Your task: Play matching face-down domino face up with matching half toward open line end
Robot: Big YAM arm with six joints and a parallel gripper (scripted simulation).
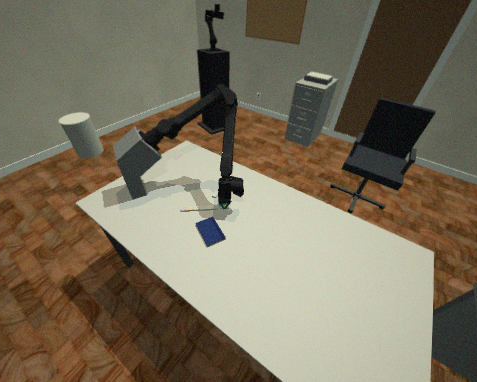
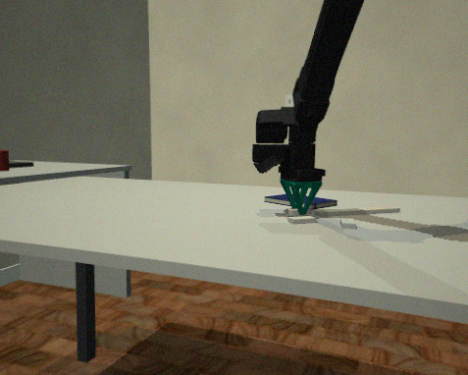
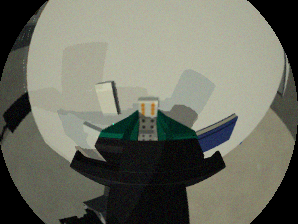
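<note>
My hand is right at the white domino. From my hand the other things lie so: book (100 mm ahead, 160 mm to the right, 10 mm below).
</note>
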